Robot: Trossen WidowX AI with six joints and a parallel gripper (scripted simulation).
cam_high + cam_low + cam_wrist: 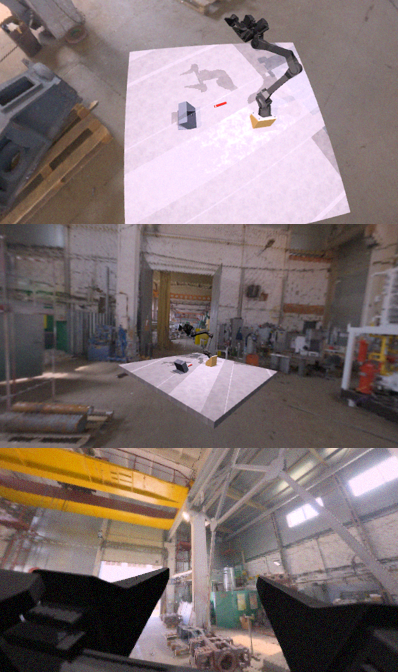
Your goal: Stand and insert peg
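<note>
Right now the peg is 480 mm below my gripper tip, 210 mm to the left of it and 70 mm ahead of it. Round my gripper tip: grey sloped panel: 430 mm below, 270 mm ahead, 260 mm to the left.
</note>
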